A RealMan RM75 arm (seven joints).
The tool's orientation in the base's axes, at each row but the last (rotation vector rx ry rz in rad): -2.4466 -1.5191 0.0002; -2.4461 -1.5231 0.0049; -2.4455 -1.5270 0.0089; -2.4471 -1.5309 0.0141; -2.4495 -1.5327 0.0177; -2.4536 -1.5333 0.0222; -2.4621 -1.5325 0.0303; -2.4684 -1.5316 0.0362; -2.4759 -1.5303 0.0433; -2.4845 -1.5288 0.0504; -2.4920 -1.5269 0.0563; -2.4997 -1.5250 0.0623
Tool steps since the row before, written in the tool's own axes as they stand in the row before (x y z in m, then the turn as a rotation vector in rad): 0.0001 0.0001 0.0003 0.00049 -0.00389 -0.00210; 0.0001 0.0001 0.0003 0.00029 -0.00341 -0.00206; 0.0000 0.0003 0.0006 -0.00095 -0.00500 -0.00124; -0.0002 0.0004 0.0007 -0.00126 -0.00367 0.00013; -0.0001 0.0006 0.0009 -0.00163 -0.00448 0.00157; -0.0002 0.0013 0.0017 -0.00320 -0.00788 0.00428; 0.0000 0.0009 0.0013 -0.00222 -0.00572 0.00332; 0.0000 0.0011 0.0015 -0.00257 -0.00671 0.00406; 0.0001 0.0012 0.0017 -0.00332 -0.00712 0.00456; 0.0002 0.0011 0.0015 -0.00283 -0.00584 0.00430; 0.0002 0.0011 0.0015 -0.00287 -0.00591 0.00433; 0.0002 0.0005 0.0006 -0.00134 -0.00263 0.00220
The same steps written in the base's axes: 0.0001 0.0001 -0.0003 -0.00292 0.00160 0.00295; 0.0001 0.0001 -0.0003 -0.00259 0.00123 0.00278; 0.0002 0.0000 -0.0006 -0.00467 0.00097 0.00218; 0.0002 -0.0002 -0.0008 -0.00382 0.00043 0.00052; 0.0004 -0.0002 -0.0010 -0.00491 0.00073 -0.00074; 0.0008 -0.0004 -0.0020 -0.00900 0.00130 -0.00282; 0.0006 -0.0001 -0.0015 -0.00652 0.00108 -0.00224; 0.0008 -0.0002 -0.0017 -0.00765 0.00132 -0.00279; 0.0009 -0.0001 -0.0019 -0.00843 0.00092 -0.00326; 0.0008 0.0000 -0.0017 -0.00704 0.00076 -0.00323; 0.0008 -0.0001 -0.0017 -0.00713 0.00076 -0.00325; 0.0004 0.0001 -0.0007 -0.00324 0.00033 -0.00172
